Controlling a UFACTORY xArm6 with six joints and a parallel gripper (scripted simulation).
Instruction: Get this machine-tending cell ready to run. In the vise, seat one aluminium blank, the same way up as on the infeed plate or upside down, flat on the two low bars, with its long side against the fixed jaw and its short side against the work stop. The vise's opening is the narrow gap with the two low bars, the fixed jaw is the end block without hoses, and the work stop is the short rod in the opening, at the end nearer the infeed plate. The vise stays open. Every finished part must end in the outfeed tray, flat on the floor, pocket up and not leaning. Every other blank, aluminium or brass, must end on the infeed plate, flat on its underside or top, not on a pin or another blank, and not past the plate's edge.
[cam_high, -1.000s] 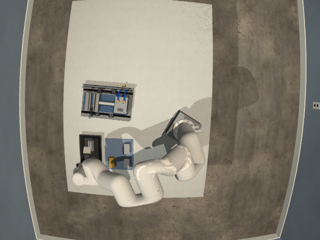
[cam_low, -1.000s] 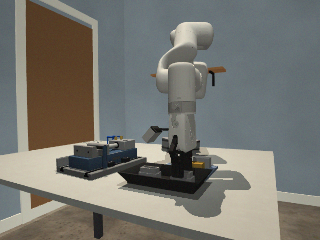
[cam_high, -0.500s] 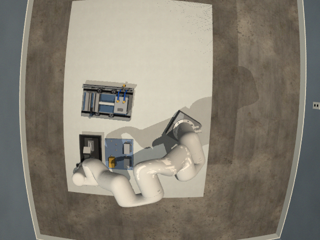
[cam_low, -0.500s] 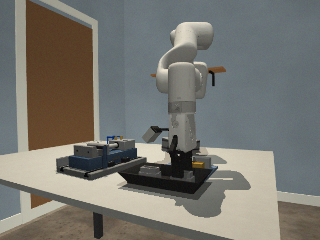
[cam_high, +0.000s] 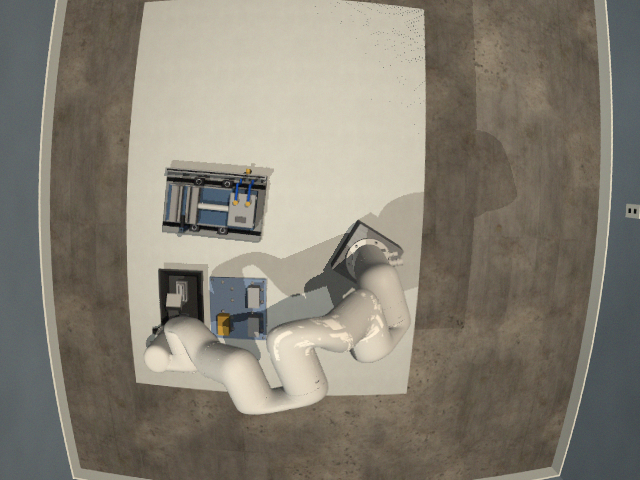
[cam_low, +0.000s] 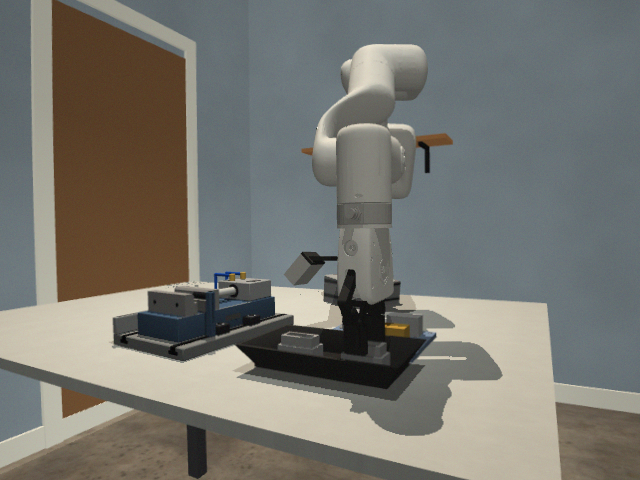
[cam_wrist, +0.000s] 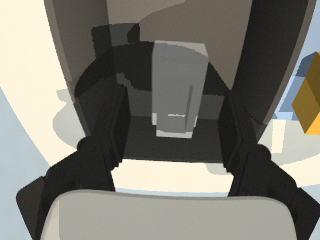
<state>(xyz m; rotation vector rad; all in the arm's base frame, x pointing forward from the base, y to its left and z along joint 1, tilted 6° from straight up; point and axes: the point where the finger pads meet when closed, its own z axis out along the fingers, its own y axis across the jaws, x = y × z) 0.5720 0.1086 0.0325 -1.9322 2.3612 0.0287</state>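
Now: hand 22 cm past the aluminium blank, 4 cm to the right of it and 3 cm above it. From my hand the other things lie so: brass blank: 13 cm behind, 2 cm to the left, 3 cm below; then work stop: 8 cm behind, 31 cm to the right, 3 cm above; then moving jaw block: 12 cm behind, 34 cm to the right, 2 cm above.
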